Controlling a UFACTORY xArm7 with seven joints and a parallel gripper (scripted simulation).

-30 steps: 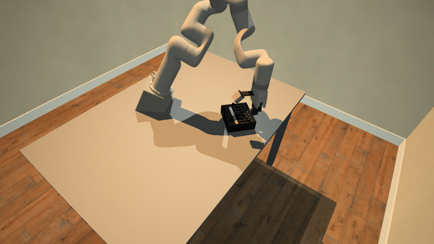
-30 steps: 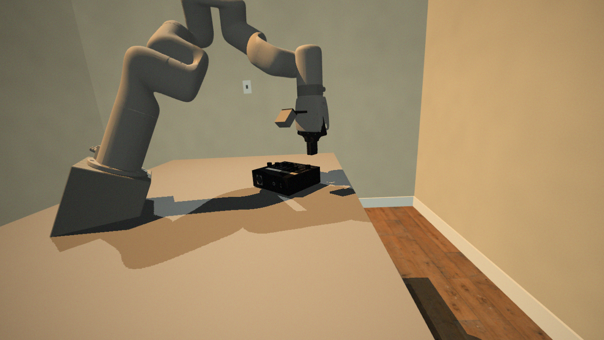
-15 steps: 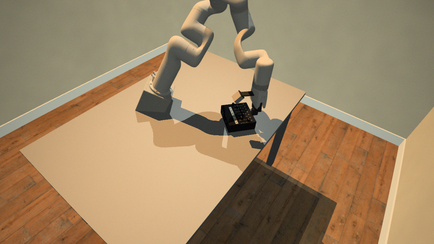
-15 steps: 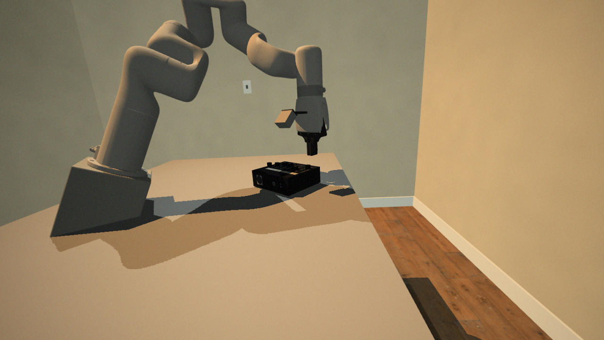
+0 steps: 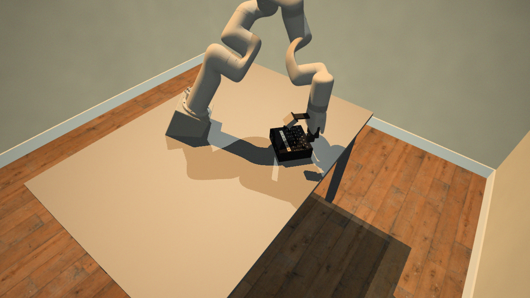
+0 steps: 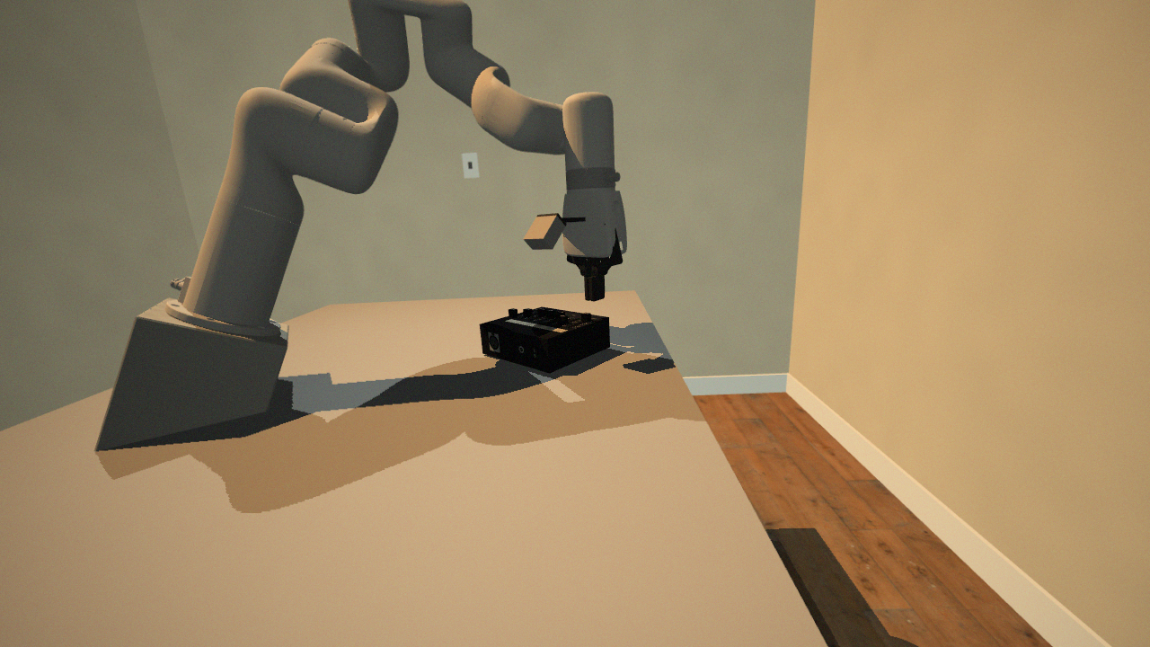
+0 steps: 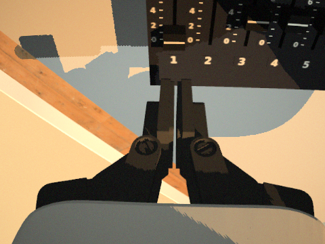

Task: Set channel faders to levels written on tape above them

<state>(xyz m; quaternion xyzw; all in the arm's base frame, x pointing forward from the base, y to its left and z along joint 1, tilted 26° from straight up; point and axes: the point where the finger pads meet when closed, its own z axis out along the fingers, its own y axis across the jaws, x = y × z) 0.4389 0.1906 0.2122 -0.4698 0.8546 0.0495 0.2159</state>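
Right now my hand is 10 mm past the channel 1 fader cap, 20 mm to the left of it and 40 mm above it. Round my hand: channel 2 fader cap: 50 mm behind, 40 mm to the right, 40 mm below; channel 4 fader cap: 80 mm behind, 40 mm below; channel 3 fader cap: 60 mm behind, 10 mm to the right, 40 mm below.
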